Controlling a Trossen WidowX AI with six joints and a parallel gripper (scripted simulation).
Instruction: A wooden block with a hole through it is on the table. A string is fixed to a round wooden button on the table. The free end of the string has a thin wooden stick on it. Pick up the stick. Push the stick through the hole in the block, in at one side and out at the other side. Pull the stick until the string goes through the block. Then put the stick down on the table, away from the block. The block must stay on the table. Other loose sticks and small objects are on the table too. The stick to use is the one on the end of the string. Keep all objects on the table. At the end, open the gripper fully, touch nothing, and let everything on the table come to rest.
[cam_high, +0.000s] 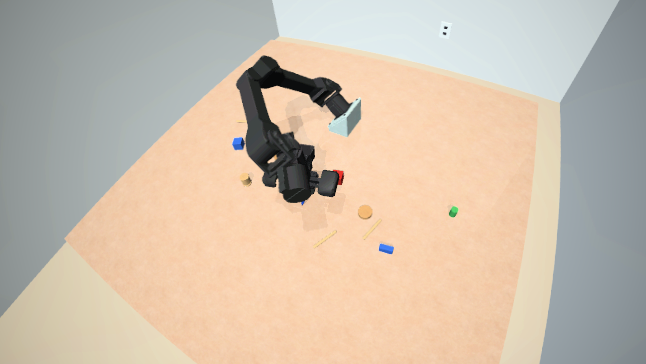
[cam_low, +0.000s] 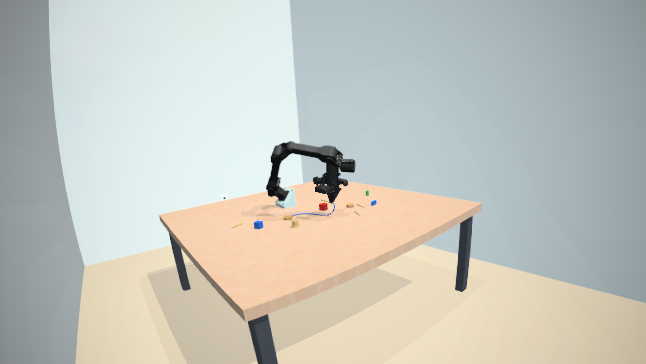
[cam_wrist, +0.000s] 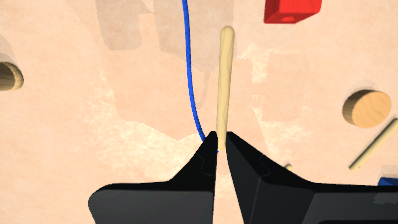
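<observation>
Right now the red block is 11 cm behind my gripper tip, 4 cm to the left of it and 4 cm below it. Round my gripper tip: wooden spool (22 cm to the right, 4 cm below); then blue cube (13 cm behind, 34 cm to the right, 4 cm below); then thin wooden stick (1 cm behind).
</observation>
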